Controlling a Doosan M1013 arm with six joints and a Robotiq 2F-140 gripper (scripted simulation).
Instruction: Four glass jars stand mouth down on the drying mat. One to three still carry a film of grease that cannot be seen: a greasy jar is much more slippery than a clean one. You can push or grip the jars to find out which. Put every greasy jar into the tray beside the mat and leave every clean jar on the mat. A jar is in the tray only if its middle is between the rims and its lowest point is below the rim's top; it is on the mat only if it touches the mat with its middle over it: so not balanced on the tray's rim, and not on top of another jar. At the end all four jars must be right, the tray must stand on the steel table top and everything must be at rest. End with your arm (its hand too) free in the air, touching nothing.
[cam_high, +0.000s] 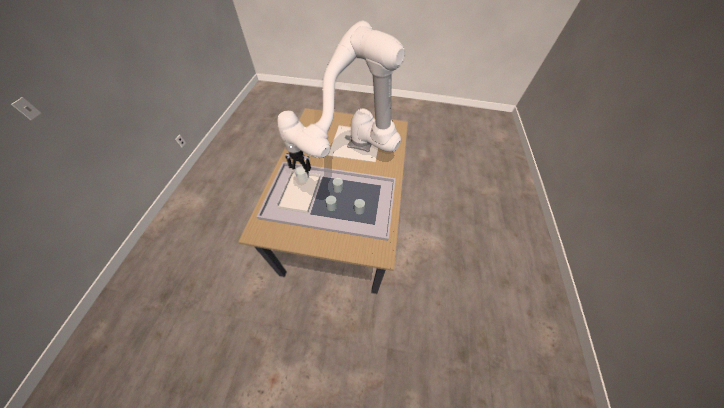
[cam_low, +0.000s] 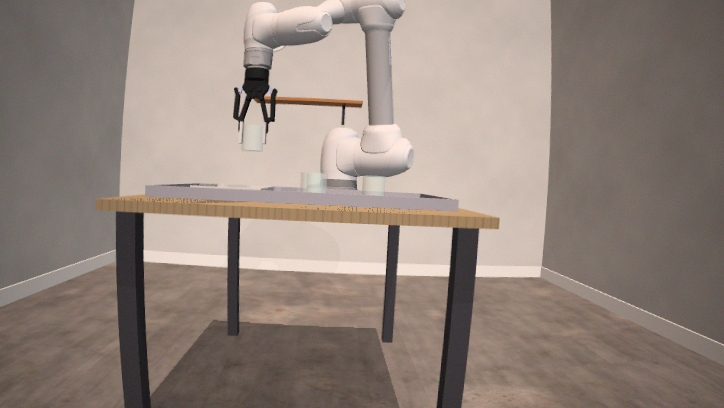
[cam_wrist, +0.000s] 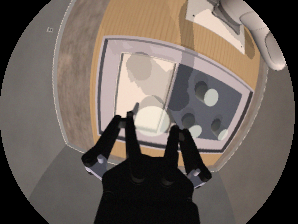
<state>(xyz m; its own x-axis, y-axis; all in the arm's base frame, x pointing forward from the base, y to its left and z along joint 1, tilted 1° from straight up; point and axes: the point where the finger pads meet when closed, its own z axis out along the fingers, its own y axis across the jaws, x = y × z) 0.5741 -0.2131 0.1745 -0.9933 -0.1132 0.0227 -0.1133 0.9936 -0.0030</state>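
Now: hand 180 mm above the cream tray, 40 mm to the left of it and 10 mm short of it. Round my hand: dark drying mat 280 mm to the left, 190 mm below, 20 mm behind.
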